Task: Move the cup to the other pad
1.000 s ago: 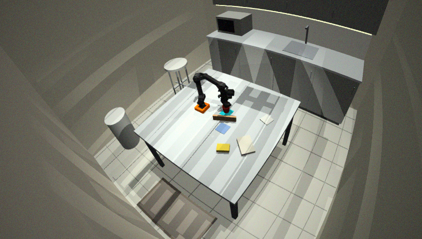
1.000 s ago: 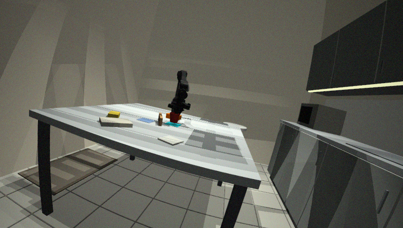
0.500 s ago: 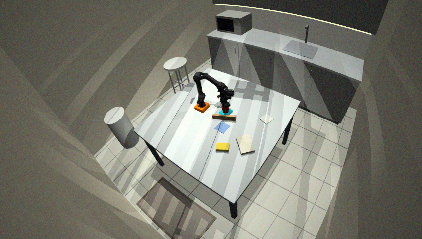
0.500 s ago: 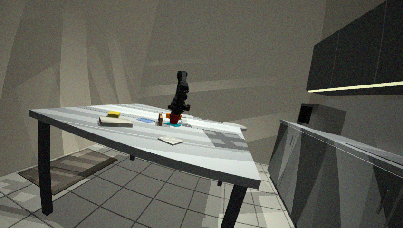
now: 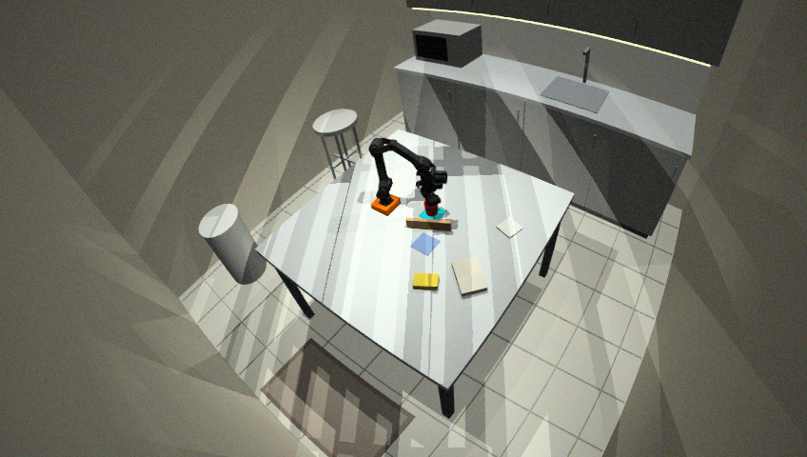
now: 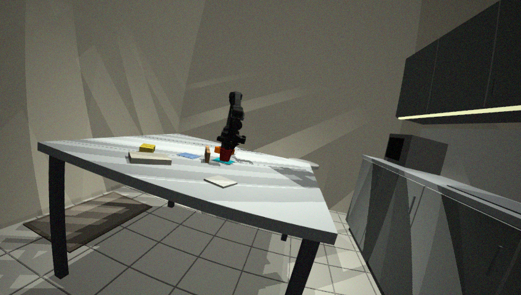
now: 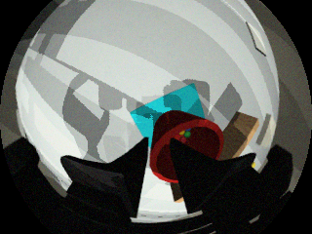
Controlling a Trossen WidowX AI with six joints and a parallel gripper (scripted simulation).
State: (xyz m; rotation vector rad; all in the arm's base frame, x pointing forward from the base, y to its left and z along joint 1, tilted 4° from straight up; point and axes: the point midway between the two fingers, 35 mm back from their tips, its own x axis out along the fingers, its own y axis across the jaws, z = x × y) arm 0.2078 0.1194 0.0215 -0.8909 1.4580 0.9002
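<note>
Right now my gripper tip is 2 cm short of the red cup and 1 cm to the left of it. From my gripper tip the other things lie so: blue pad: 13 cm ahead, 19 cm to the right, 5 cm below; then cyan pad: 3 cm ahead, 1 cm to the right, 5 cm below; then white card: 41 cm ahead, 15 cm to the left, 4 cm below.
</note>
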